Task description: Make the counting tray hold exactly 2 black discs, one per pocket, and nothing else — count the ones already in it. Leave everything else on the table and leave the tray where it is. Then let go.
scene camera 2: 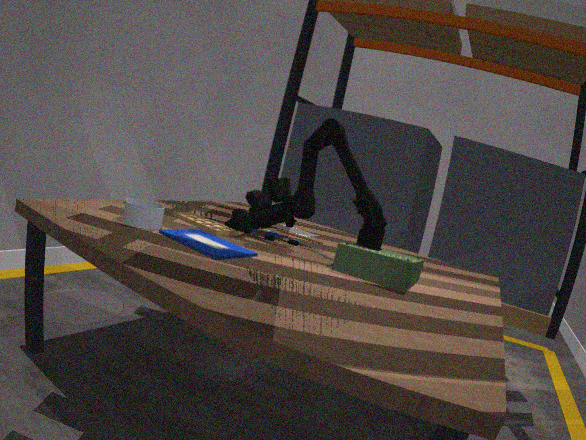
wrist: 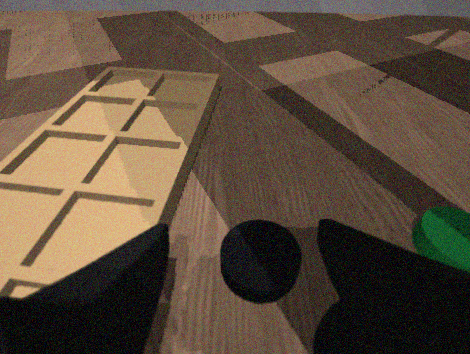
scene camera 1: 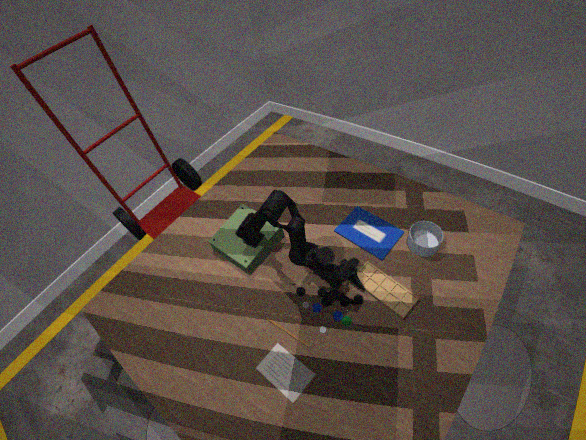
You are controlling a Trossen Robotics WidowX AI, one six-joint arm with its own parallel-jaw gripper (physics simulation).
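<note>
The tan counting tray (scene camera 1: 386, 286) (wrist: 167, 176) lies beside my gripper; the pockets that show hold no discs, and its near end is partly hidden in the wrist view. My gripper (scene camera 1: 355, 295) (wrist: 244, 232) is open, low over the table. A black disc (scene camera 1: 358, 300) (wrist: 260, 261) stands out between the open fingers in the wrist view, touching neither. Another black disc (scene camera 1: 300, 291) lies further left in scene camera 1. More dark round shapes by the gripper are hard to tell from its parts. In scene camera 2 my gripper (scene camera 2: 235, 221) partly hides the discs.
A green disc (scene camera 1: 347, 321) (wrist: 446, 237), blue discs (scene camera 1: 317, 308) (scene camera 1: 338, 316) and a whitish disc (scene camera 1: 323, 330) lie near the gripper. A blue folder (scene camera 1: 351, 217) (scene camera 2: 230, 251), a bowl (scene camera 1: 425, 245) (scene camera 2: 143, 215), a paper sheet (scene camera 1: 285, 372) and a thin orange stick (scene camera 1: 288, 332) are on the table.
</note>
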